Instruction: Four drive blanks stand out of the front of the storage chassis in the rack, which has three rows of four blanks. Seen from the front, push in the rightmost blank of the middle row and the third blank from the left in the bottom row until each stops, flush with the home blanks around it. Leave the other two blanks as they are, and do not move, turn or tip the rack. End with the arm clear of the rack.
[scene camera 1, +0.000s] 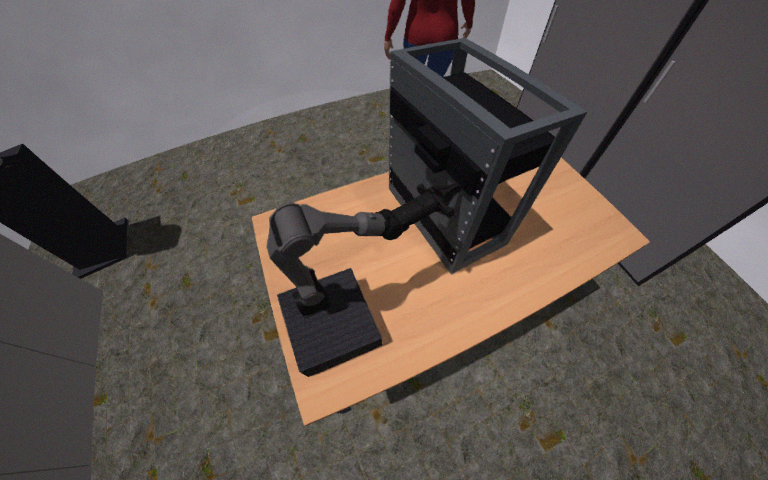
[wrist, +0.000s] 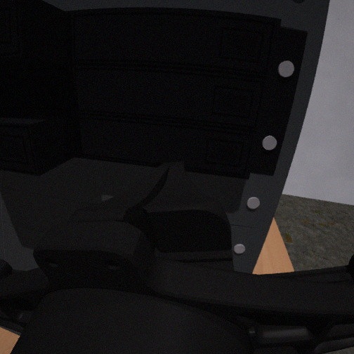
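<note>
The rack (scene camera 1: 546, 169) (wrist: 295, 125) stands upright with the storage chassis in its front. In the wrist view, the rightmost middle-row blank (wrist: 165, 97) looks level with the rightmost blanks above and below it. The third bottom-row blank (wrist: 15, 147) stands out at the left, its side face showing. The third top-row blank (wrist: 9, 30) also stands out. In the scene view, dark blocks (scene camera 1: 433, 142) jut from the chassis; which blanks they are is hard to tell. My gripper (scene camera 1: 457, 187) (wrist: 175, 175) looks shut and empty, its tip below the bottom row, close to the rack front.
The arm (scene camera 1: 339, 222) reaches from its black base plate (scene camera 1: 339, 339) over the wooden table (scene camera 1: 453, 316). The rack's right front post with round screws (wrist: 253, 202) is right of the gripper. A person in a red top (scene camera 1: 433, 22) stands behind the rack. Dark cabinets (scene camera 1: 679, 147) are at the right.
</note>
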